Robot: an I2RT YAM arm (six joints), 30 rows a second.
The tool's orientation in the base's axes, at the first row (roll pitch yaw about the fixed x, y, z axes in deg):
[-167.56, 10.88, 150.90]
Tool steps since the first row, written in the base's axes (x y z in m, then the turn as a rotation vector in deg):
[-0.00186, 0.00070, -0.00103, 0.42, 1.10, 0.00]
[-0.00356, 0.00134, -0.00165, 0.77, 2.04, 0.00]
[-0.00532, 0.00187, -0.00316, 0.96, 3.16, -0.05]
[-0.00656, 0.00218, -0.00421, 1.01, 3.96, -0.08]
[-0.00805, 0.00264, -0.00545, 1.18, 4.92, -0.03]
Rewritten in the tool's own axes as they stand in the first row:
[0.00212, -0.00015, 0.00069, 0.16, 1.13, -0.28]
[0.00401, -0.00035, 0.00101, 0.31, 2.09, -0.52]
[0.00605, -0.00049, 0.00221, 0.69, 3.13, -0.78]
[0.00746, -0.00064, 0.00306, 1.04, 3.83, -0.97]
[0.00920, -0.00076, 0.00404, 1.34, 4.71, -1.27]

